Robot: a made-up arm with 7 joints.
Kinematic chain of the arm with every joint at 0, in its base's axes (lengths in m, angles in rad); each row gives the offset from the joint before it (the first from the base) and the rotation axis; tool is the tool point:
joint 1: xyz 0 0.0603 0 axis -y
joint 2: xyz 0 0.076 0 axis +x
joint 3: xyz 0 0 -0.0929 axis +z
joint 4: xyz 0 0 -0.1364 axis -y
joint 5: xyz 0 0 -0.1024 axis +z
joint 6: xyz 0 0 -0.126 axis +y
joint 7: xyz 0 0 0 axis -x
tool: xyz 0 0 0
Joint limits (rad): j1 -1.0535..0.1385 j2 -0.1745..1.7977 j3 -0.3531..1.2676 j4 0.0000..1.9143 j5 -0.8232..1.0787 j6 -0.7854..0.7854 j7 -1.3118..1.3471
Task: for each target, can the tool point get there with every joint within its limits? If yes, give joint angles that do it. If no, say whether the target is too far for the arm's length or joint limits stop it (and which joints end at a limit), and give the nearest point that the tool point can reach.
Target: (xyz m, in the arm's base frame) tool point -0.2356 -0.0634 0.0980
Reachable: no: joint limits stop it (at a limit: joint 1, joint 2, joint 4) | nearest point -0.3918 0.0568 -0.2229 | short by 0.377 m
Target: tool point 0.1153 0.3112 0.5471
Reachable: no: too far | nearest point 0.0571 0.3385 0.2711 | short by 0.283 m
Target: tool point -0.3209 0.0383 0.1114
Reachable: no: joint limits stop it (at a limit: joint 1, joint 2, joint 4) | nearest point -0.3918 0.0568 -0.2229 | short by 0.342 m
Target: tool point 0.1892 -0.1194 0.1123
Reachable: no: joint limits stop it (at a limit: joint 1, joint 2, joint 3, joint 4) | nearest point 0.2188 0.0366 -0.1080 | short by 0.272 m
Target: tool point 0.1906 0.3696 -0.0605
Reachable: yes | joints -0.8685 1.3661 0.7302 1.6693 -0.6772 -0.5132 -0.0198
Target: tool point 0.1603 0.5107 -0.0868
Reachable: yes | joints -0.9198 1.6461 0.2731 0.8562 0.8079 -0.6197 -0.1795
